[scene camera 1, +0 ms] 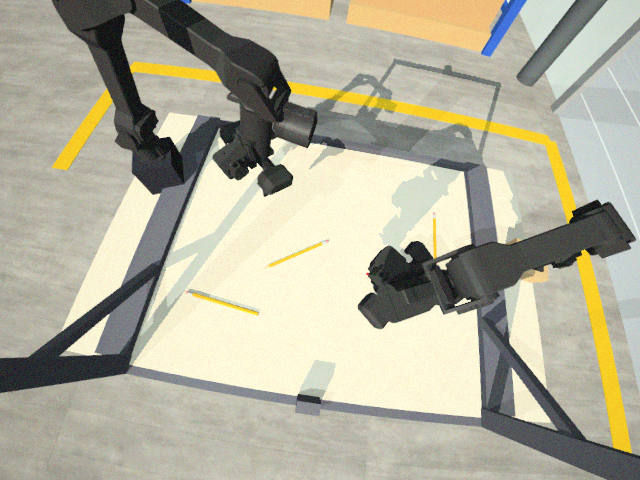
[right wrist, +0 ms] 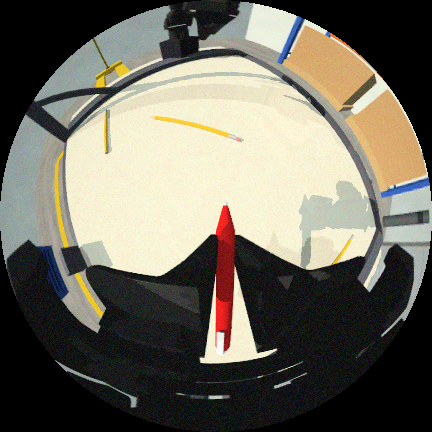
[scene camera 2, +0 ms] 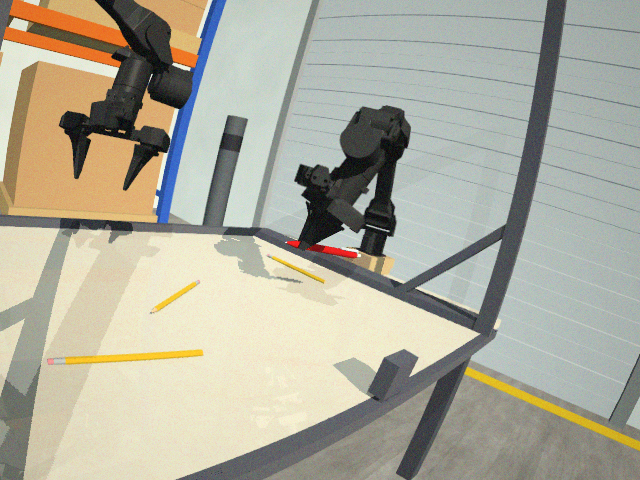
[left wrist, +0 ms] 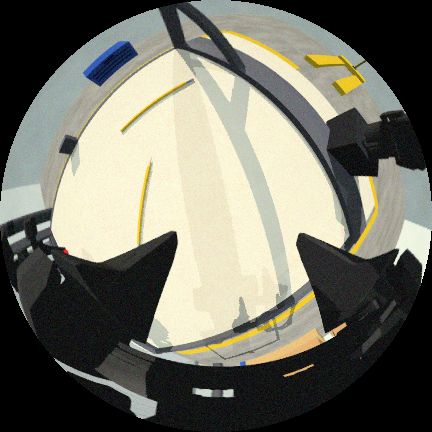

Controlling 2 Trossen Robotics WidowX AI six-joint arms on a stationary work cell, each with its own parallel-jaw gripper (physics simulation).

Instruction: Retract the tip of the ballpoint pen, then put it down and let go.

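Frame: origin at the left arm's base, x ahead, y left, z up, level; metres.
Where they show: left gripper, fingertip midpoint: [scene camera 1: 254, 182] [right wrist: 207, 36] [scene camera 2: 99, 184] [left wrist: 240, 238]; right gripper, fingertip midpoint: [right wrist: 224, 240] [scene camera 2: 299, 248] [left wrist: 66, 250]; left arm's base at its link origin: [scene camera 1: 151, 153] [right wrist: 178, 37] [left wrist: 368, 140]; right arm's base at its link origin: [scene camera 2: 371, 252].
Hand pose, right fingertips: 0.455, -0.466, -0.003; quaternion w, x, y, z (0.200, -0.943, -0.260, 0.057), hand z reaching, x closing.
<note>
Each offset is from my right fingertips to the centre of the thing, as dx, dy, dz. Level surfaces: height alone.
The red ballpoint pen {+0.021, -0.035, +0.007} [scene camera 2: 333, 251] [right wrist: 225, 280] is held above the table, roughly level. In the right wrist view it points away from the wrist, with a small pale point at its tapered end and a white clip at its near end. In scene camera 1 a small red bit of it shows beside the right gripper's body. My right gripper [scene camera 2: 303, 246] [right wrist: 224, 240] is shut on the pen, its fingers on either side of the barrel near the tapered end. My left gripper [scene camera 2: 101, 183] [left wrist: 240, 238] is open and empty, raised over the table's far left part in scene camera 1.
Three yellow pencils lie on the table {dz -0.104} [scene camera 1: 330, 330]: one near the middle [scene camera 1: 298, 253], one at the lower left [scene camera 1: 224, 303] and one {+0.252, +0.073, -0.100} [scene camera 1: 434, 232] beyond the right gripper, partly hidden by the arm. A dark block {-0.206, -0.208, -0.072} [scene camera 1: 308, 404] stands at the near edge. Dark frame rails edge the table.
</note>
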